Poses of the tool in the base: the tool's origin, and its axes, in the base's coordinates. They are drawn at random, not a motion.
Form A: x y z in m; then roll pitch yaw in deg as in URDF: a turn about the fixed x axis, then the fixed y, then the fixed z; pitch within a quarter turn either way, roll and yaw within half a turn.
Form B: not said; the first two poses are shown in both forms.
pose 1, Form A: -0.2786 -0.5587 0.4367 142.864 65.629 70.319
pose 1, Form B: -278.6 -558.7 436.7 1.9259 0.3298 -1.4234
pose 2, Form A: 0.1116 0.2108 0.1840 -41.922 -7.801 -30.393
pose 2, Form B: 111.6 210.8 184.0 -0.7051 0.2536 -0.4889
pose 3, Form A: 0.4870 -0.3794 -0.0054 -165.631 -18.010 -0.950
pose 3, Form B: 487.0 -379.4 -5.4 -2.8835 0.3085 -0.0637
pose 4, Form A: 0.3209 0.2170 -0.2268 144.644 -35.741 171.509
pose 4, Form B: 320.9 217.0 -226.8 -2.3710 -0.3960 -2.6262
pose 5, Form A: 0.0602 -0.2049 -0.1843 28.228 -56.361 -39.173
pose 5, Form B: 60.2 -204.9 -184.3 -0.1955 -1.0500 -0.5294
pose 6, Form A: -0.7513 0.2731 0.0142 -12.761 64.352 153.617
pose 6, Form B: -751.3 273.1 14.2 -0.4284 -1.0882 2.5599
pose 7, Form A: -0.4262 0.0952 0.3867 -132.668 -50.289 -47.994
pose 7, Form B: -426.2 95.2 386.7 -2.9045 1.1091 0.2846
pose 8, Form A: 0.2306 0.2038 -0.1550 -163.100 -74.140 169.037
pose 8, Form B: 230.6 203.8 -155.0 2.7422 -1.2830 2.8094
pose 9, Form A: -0.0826 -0.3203 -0.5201 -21.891 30.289 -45.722
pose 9, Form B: -82.6 -320.3 -520.1 0.0930 0.6356 -0.7240
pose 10, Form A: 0.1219 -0.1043 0.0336 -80.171 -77.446 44.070
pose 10, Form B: 121.9 -104.3 33.6 -1.5082 -0.9358 -1.3044
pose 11, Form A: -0.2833 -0.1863 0.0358 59.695 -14.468 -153.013
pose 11, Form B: -283.3 -186.3 35.8 -1.0369 -0.2832 -2.6875
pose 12, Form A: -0.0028 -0.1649 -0.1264 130.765 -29.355 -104.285
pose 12, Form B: -2.8 -164.9 -126.4 2.9282 -0.9492 1.9491
